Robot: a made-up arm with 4 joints.
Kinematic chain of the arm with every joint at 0, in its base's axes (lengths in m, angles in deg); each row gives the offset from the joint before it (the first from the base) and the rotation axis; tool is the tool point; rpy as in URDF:
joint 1: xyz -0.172 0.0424 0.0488 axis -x
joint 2: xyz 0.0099 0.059 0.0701 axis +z
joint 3: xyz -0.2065 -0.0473 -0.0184 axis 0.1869 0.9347 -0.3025
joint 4: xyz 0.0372 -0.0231 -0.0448 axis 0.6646 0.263 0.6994
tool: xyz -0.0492 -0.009 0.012 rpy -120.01 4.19 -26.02
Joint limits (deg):
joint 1: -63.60..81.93
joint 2: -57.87..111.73
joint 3: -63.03..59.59
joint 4: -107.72..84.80
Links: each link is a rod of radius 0.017 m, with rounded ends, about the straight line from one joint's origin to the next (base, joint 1, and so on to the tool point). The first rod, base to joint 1, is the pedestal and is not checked.
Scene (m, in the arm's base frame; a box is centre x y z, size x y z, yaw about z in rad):
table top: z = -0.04
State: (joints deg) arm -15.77 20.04 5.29 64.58
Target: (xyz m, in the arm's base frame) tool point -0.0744 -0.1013 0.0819
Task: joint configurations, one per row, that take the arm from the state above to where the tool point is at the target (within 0.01 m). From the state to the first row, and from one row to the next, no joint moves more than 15 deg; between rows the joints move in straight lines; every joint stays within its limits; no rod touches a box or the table.
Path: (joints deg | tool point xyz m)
1: -10.61 32.36 4.17 64.70 | -0.2659 -0.1006 0.0280
2: -5.45 44.68 3.06 64.82 | -0.2191 -0.1185 0.0397
3: -0.29 57.00 1.94 64.94 | -0.1700 -0.1247 0.0546
4: 4.87 69.32 0.82 65.06 | -0.1210 -0.1188 0.0697
5: 10.03 81.65 -0.30 65.18 | -0.0744 -0.1013 0.0819

